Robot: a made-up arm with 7 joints.
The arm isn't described. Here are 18 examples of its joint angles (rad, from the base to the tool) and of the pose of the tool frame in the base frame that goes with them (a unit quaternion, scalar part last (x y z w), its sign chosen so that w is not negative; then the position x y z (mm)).
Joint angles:
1: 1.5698 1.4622 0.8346 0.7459 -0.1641 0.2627 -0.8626
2: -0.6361 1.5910 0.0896 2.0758 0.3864 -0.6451 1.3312
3: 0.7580 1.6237 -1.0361 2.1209 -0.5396 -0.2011 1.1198
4: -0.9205 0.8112 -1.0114 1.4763 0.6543 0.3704 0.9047
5: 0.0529 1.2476 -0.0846 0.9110 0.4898 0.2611 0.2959
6: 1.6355 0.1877 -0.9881 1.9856 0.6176 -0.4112 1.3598
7: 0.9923 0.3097 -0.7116 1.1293 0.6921 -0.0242 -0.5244
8: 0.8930 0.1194 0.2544 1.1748 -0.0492 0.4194 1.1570
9: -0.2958 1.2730 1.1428 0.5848 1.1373 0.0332 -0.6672
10: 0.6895 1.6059 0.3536 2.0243 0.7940 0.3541 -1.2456
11: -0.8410 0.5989 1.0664 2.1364 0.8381 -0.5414 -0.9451
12: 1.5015 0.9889 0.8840 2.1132 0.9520 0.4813 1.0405
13: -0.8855 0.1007 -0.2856 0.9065 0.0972 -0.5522 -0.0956
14: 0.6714 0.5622 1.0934 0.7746 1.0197 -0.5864 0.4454
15: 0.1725 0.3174 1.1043 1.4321 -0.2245 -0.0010 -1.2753
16: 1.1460 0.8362 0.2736 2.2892 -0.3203 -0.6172 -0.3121
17: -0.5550 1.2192 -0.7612 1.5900 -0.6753 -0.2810 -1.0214
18: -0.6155 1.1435 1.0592 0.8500 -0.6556 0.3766 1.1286
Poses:
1: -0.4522 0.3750 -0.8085 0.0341 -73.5 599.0 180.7
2: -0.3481 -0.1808 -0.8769 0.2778 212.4 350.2 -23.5
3: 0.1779 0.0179 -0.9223 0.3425 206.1 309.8 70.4
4: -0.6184 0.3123 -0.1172 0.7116 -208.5 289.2 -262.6
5: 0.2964 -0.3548 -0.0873 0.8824 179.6 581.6 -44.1
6: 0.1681 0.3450 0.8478 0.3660 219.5 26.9 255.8
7: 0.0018 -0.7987 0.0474 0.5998 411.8 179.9 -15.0
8: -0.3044 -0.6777 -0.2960 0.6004 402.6 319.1 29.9
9: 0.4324 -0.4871 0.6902 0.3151 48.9 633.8 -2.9
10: 0.4734 -0.8303 0.2918 0.0365 118.8 377.9 244.1
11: 0.3603 -0.8129 0.3905 0.2384 32.7 419.6 -58.2
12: -0.2158 0.8671 0.4287 0.1331 -20.1 442.4 241.8
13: -0.0528 -0.2725 -0.0417 0.9598 -200.9 201.3 -320.7
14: 0.1071 -0.8603 0.4974 0.0303 264.1 520.8 -131.2
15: 0.7229 -0.3260 0.5877 0.1603 131.3 452.7 -119.7
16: -0.4174 0.7405 0.1287 0.5107 95.1 328.9 208.8
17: 0.1815 -0.6298 -0.5995 0.4594 34.5 366.2 -201.3
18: 0.2693 0.0354 -0.0738 0.9596 69.5 621.2 50.8
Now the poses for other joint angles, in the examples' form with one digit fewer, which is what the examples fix.
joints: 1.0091 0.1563 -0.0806 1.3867 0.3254 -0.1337 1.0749
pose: -0.227 -0.820 -0.476 0.222 407 244 118
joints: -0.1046 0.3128 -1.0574 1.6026 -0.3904 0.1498 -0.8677
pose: 0.136 -0.712 -0.292 0.623 97 89 -222
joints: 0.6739 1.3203 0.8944 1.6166 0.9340 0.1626 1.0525
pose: 0.148 -0.878 -0.406 0.204 66 527 257
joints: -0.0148 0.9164 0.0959 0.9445 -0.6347 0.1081 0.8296
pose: 0.210 -0.062 -0.438 0.872 221 509 -102
